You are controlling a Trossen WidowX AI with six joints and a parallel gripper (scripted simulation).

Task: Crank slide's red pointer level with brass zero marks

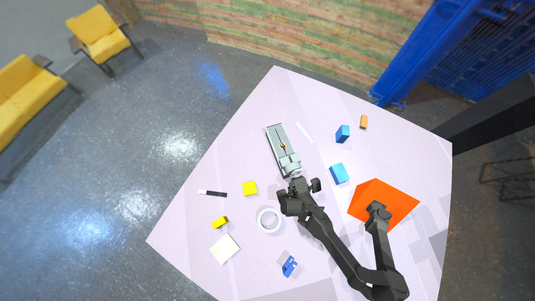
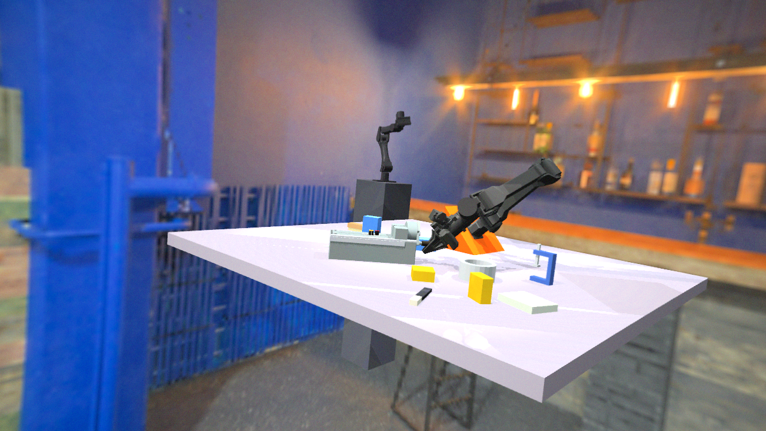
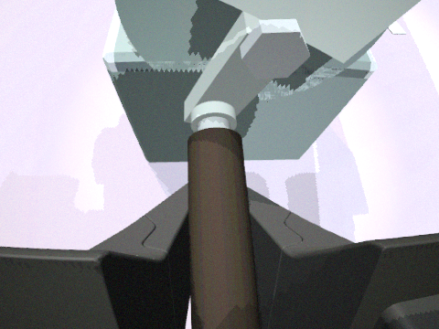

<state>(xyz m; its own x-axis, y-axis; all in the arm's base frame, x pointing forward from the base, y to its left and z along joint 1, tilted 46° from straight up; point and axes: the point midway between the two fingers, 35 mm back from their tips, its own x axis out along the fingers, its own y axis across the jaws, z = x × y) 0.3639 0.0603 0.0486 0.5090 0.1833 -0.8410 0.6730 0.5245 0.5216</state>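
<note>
My gripper tip is 3 cm below the brown crank handle, 1 cm to the right of it and 1 cm past it. Round my gripper tip: metal strip (28 cm to the right, 6 cm ahead, 3 cm below); then blue clamp (32 cm to the left, 15 cm behind, 2 cm above); then red pointer (11 cm to the right, 10 cm ahead, 5 cm above).
</note>
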